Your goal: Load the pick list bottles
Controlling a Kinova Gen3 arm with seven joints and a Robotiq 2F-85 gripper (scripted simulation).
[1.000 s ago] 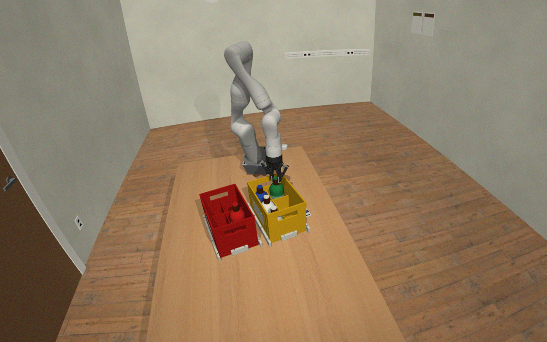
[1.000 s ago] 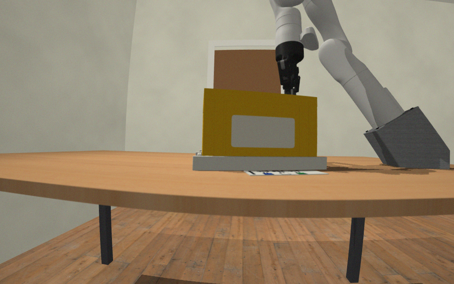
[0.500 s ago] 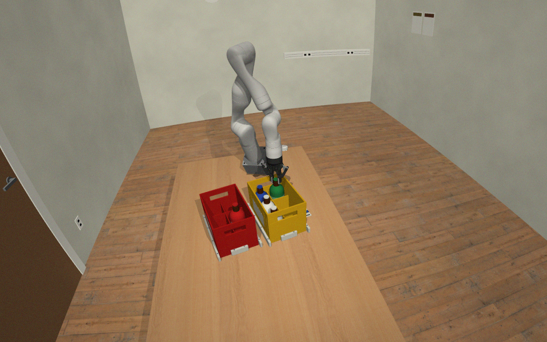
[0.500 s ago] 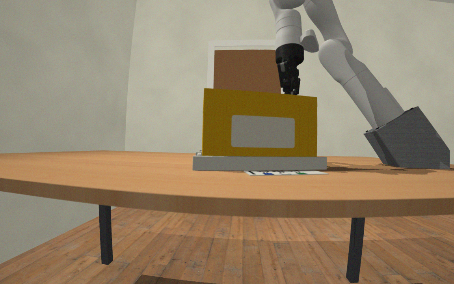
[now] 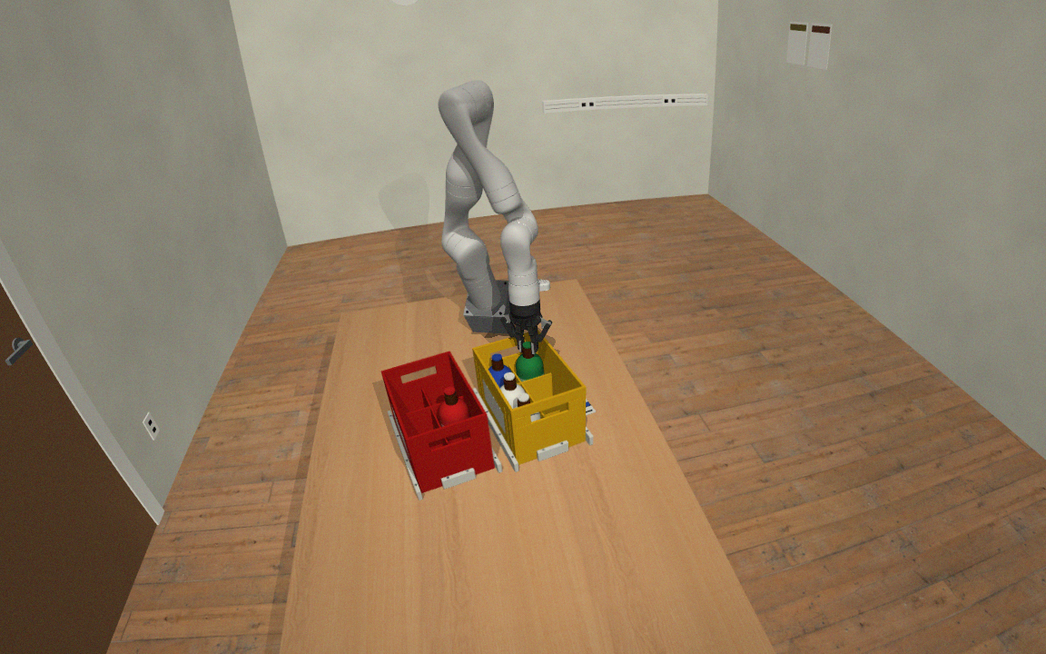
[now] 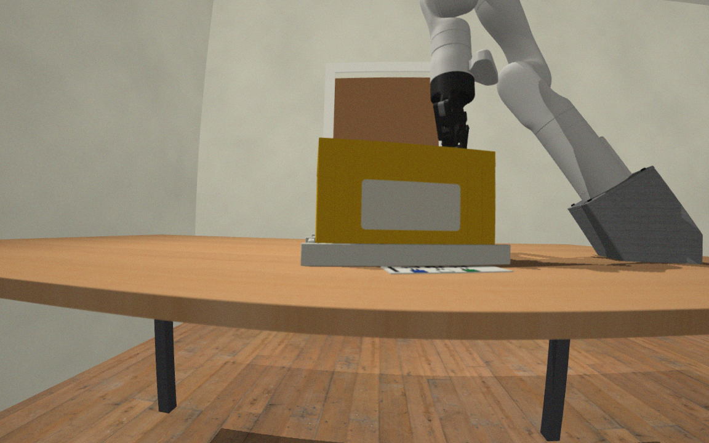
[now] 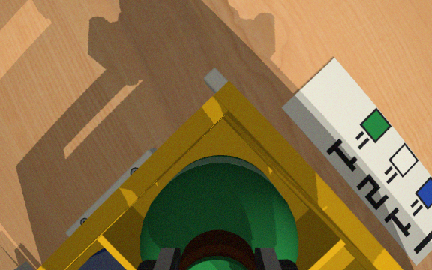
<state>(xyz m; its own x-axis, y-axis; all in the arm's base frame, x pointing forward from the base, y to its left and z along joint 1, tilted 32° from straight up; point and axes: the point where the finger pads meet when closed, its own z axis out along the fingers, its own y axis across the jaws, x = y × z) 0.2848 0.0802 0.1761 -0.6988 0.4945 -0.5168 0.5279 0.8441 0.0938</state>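
Now: the green bottle 70 mm below my hand. The rest, counted from my hand: yellow crate 90 mm ahead, 30 mm to the right, 80 mm below; then pick list 50 mm ahead, 110 mm to the left, 170 mm below; then blue bottle 10 mm ahead, 90 mm to the right, 80 mm below.
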